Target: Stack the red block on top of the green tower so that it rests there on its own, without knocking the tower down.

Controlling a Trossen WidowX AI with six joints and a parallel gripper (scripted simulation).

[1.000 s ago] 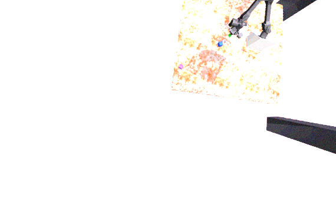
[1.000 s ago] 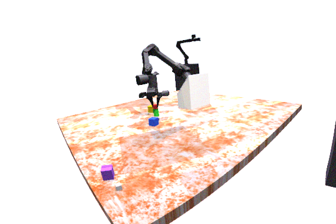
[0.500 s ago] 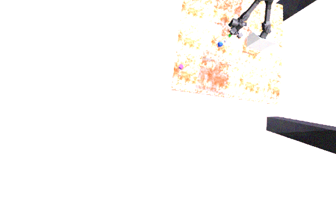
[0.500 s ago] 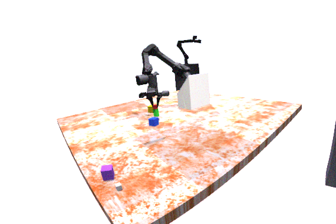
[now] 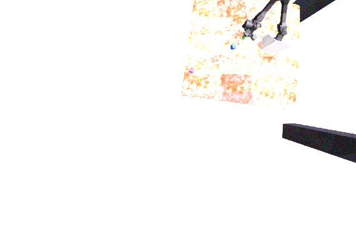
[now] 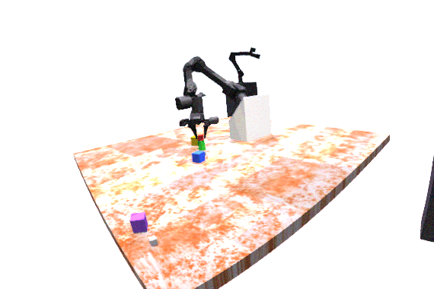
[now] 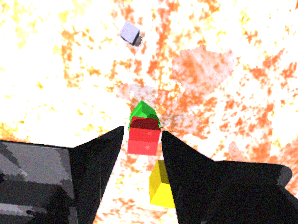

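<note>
Right now the red block is 1 cm above my gripper tip. Also, from my gripper tip: purple block: 56 cm ahead, 38 cm to the left, 4 cm below; blue block: 13 cm ahead, 12 cm to the left, 4 cm below; yellow block: 10 cm to the right, 5 cm behind, 3 cm below.
</note>
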